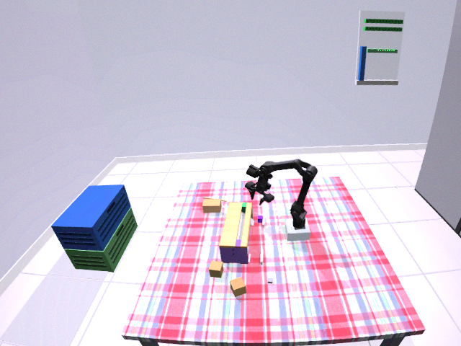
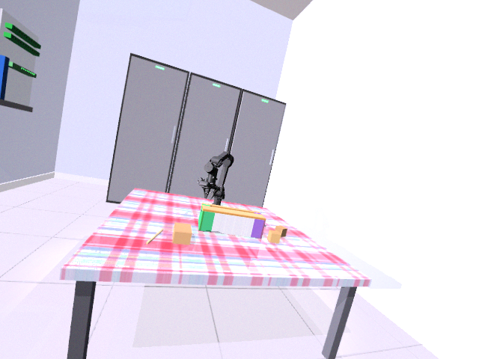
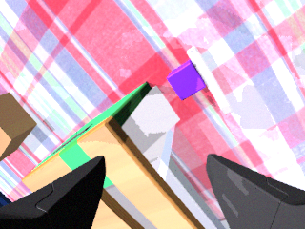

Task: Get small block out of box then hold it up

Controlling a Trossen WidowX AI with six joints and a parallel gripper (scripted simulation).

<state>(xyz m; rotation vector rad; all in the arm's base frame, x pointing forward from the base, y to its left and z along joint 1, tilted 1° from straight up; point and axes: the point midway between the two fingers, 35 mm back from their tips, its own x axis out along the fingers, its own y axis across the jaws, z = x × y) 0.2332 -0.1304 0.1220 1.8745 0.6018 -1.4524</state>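
Right now my gripper tip is 13 cm above the small purple block, 2 cm past it and 1 cm to the left of it. The rest, counted from my gripper tip: long box (15 cm to the left, 9 cm below, 8 cm ahead); then thin stick (29 cm ahead, 28 cm to the right, 15 cm below).
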